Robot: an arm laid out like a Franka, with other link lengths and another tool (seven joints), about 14 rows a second.
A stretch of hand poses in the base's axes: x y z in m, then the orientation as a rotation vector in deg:
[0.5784 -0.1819 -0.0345 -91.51 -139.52 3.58]
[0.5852 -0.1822 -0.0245 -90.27 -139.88 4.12]
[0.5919 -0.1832 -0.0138 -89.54 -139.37 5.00]
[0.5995 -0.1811 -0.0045 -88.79 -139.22 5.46]
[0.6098 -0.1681 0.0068 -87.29 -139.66 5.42]
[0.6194 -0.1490 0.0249 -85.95 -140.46 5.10]
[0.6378 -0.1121 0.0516 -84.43 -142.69 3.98]
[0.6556 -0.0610 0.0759 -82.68 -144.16 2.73]
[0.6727 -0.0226 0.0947 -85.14 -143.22 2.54]
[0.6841 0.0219 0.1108 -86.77 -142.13 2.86]
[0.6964 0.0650 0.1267 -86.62 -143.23 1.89]
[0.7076 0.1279 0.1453 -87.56 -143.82 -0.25]
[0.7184 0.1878 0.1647 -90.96 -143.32 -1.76]
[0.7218 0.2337 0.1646 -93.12 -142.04 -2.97]
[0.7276 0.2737 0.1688 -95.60 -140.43 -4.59]
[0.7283 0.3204 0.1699 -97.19 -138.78 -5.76]
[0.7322 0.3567 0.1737 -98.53 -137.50 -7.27]
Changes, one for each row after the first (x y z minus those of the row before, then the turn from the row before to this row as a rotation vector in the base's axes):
[0.0068 -0.0003 0.0100 -0.02 0.47 0.87]
[0.0067 -0.0010 0.0107 -0.05 1.00 0.28]
[0.0076 0.0021 0.0093 0.05 0.59 0.40]
[0.0103 0.0130 0.0113 0.38 0.31 1.01]
[0.0096 0.0191 0.0181 0.34 -0.13 1.04]
[0.0184 0.0369 0.0267 0.31 -1.42 1.60]
[0.0178 0.0511 0.0243 0.73 -0.81 1.43]
[0.0171 0.0384 0.0188 -0.29 -0.35 -1.77]
[0.0114 0.0445 0.0161 -0.29 0.25 -1.30]
[0.0123 0.0431 0.0159 0.18 -1.09 0.41]
[0.0112 0.0629 0.0186 0.70 -1.57 -0.48]
[0.0108 0.0599 0.0194 -0.04 -1.59 -2.22]
[0.0034 0.0459 -0.0001 0.51 -0.43 -1.75]
[0.0058 0.0400 0.0042 0.74 -0.53 -2.08]
[0.0007 0.0467 0.0011 0.81 0.01 -1.56]
[0.0039 0.0363 0.0038 0.89 -0.31 -1.31]

